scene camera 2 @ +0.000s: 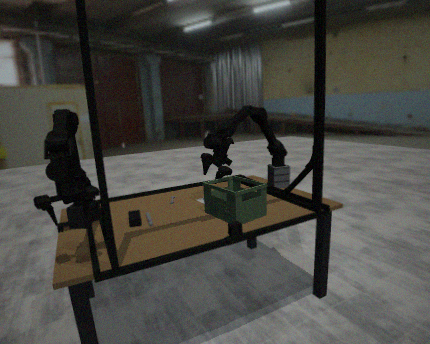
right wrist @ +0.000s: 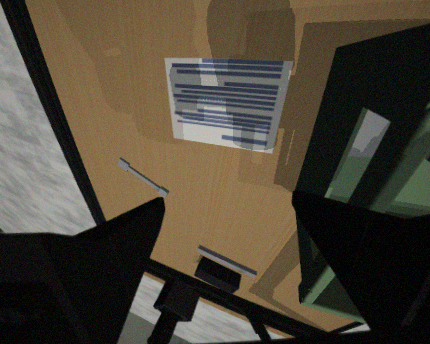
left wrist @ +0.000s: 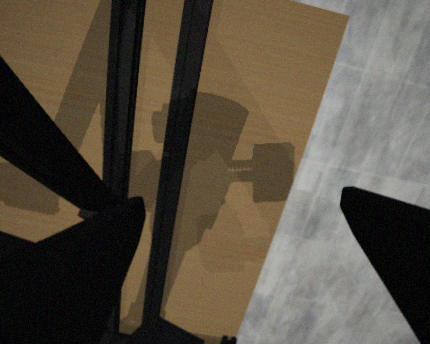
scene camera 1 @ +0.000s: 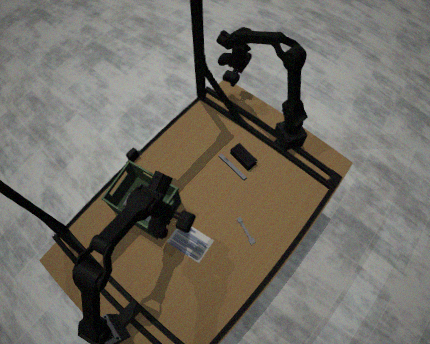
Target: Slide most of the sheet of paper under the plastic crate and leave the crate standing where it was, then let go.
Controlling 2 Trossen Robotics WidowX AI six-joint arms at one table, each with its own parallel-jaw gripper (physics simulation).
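Observation:
The sheet of paper (scene camera 1: 192,245) (right wrist: 227,105), white with dark blue lines, lies flat on the table beside the crate. A small gap separates it from the crate in the right wrist view, and a sliver shows in scene camera 2. The green plastic crate (scene camera 1: 142,172) (scene camera 2: 220,202) (right wrist: 325,125) stands upright; my right arm hides part of it in scene camera 1. My right gripper (scene camera 1: 172,226) (scene camera 2: 215,169) (right wrist: 228,200) is open and empty, above the table near the crate and paper. My left gripper (scene camera 1: 229,68) (left wrist: 241,201) is open and empty, high over the table's far corner.
A black block (scene camera 1: 243,156) (scene camera 2: 134,218) (right wrist: 217,274) lies beside a grey bar (scene camera 1: 232,166) (scene camera 2: 149,219) (right wrist: 227,261). A grey wrench-like tool (scene camera 1: 246,231) (right wrist: 143,177) lies apart from them. Black frame beams border the table. Something grey shows inside the crate.

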